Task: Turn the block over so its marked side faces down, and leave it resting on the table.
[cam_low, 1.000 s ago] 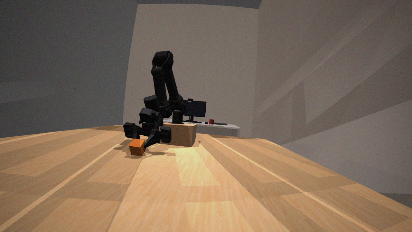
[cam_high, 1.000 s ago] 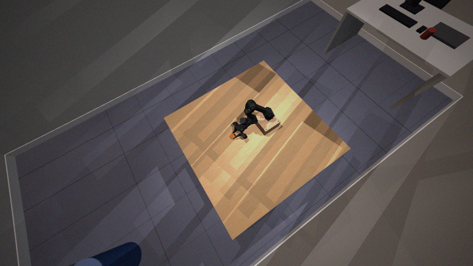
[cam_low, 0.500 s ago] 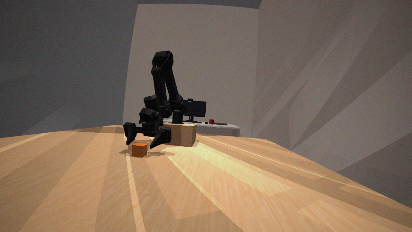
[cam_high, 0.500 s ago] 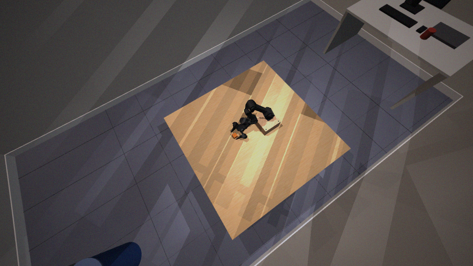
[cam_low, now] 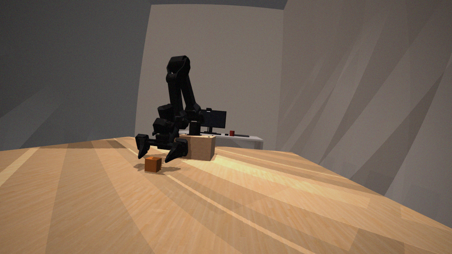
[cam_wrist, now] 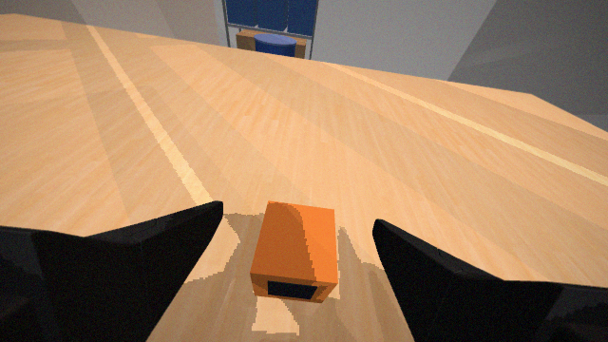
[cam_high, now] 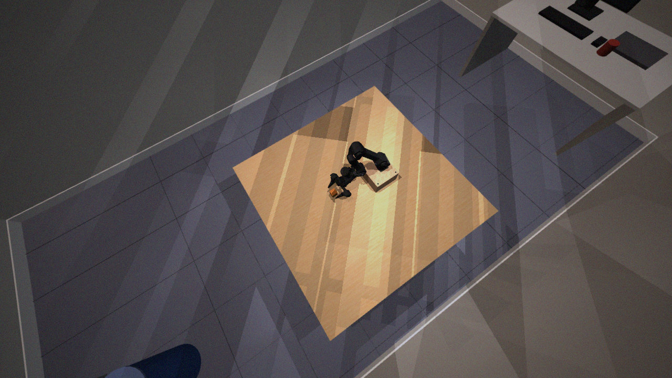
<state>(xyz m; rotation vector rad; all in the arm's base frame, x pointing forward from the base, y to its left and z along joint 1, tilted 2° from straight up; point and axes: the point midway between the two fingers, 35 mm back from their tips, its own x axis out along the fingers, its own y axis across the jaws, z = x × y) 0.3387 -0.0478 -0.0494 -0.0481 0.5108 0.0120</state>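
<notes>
Right now my gripper tip is 20 mm past the orange block and 20 mm above it.
</notes>
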